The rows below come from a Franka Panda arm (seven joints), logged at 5 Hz.
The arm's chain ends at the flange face. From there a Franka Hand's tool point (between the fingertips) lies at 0.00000 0.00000 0.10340 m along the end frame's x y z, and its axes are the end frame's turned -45 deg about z.
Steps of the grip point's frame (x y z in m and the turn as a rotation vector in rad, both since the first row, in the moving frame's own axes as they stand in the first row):
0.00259 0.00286 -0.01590 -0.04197 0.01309 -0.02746
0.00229 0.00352 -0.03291 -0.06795 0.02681 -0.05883
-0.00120 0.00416 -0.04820 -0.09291 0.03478 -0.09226
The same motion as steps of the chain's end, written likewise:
-0.00020 -0.00186 -0.01580 -0.02042 0.03893 -0.02746
-0.00290 -0.00193 -0.03263 -0.02909 0.06701 -0.05883
-0.00741 -0.00002 -0.04769 -0.04110 0.09029 -0.09226

